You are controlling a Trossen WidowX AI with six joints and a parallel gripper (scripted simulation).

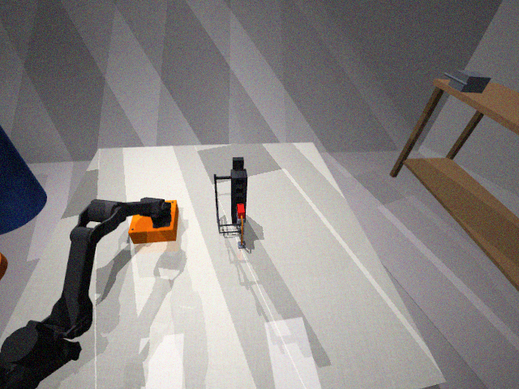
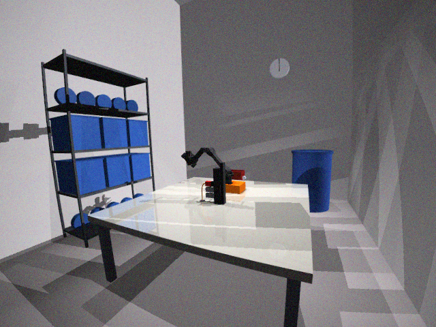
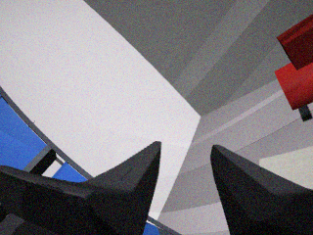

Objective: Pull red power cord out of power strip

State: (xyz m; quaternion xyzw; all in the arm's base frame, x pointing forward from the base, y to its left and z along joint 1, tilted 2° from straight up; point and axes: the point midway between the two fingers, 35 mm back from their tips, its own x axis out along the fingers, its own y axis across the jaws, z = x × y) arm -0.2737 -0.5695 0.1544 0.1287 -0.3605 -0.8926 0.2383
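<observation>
The red plug is 610 mm ahead of my gripper tip, 560 mm to the left of it and 90 mm below it.
</observation>
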